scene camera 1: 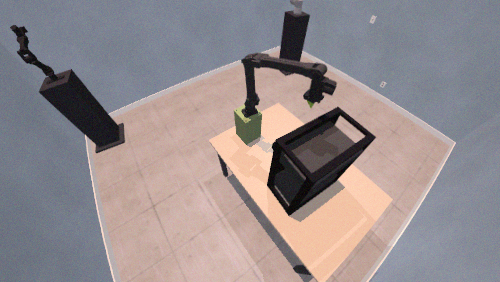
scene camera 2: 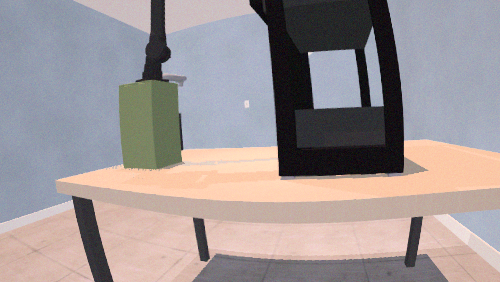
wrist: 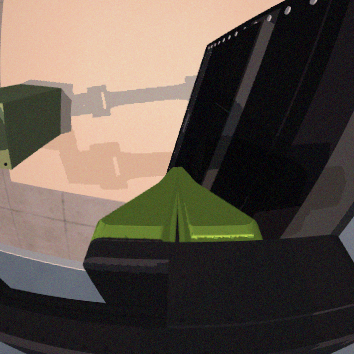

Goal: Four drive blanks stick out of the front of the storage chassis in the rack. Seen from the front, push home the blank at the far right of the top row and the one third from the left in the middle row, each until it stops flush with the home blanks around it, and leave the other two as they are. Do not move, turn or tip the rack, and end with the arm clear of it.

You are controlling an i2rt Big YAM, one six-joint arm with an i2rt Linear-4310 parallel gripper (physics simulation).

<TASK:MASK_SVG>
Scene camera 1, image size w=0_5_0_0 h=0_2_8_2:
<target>black rack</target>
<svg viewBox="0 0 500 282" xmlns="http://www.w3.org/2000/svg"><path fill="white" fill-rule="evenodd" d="M339 107L281 136L272 143L273 155L267 187L279 201L288 216L335 183L376 138ZM339 116L347 120L365 137L357 143L352 141L335 126Z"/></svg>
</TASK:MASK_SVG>
